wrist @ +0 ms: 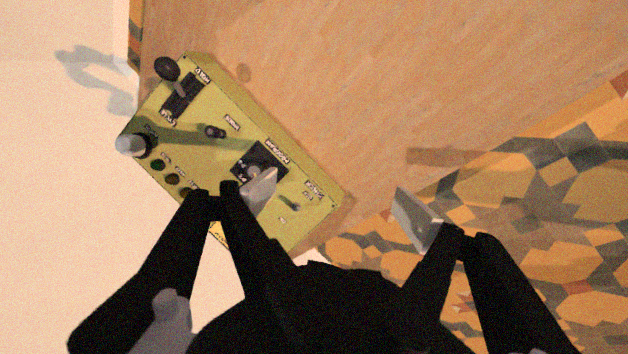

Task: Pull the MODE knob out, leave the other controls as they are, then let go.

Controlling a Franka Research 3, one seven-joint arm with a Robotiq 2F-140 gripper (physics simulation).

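Note:
A yellow-green control box (187, 150) lies at a slant in the left half of the wrist view. A small dark knob (215, 131) stands near its middle, beside a blurred label that seems to read MODE. How far it sticks out I cannot tell. My gripper (334, 189) is wide open with nothing between its fingertips. Its left fingertip overlaps the box in view, beside the PROGRAM control; its right fingertip is off to the right of the box. The dark knob is up and left of the left fingertip, apart from it.
The box also bears a lever with a black ball (166, 68), a grey-capped round knob (132, 144), a PROGRAM panel (260, 156), a small toggle (290, 203) and several round lamps, one green (157, 164). It rests on a wooden table (380, 75); a patterned floor (540, 200) shows at right.

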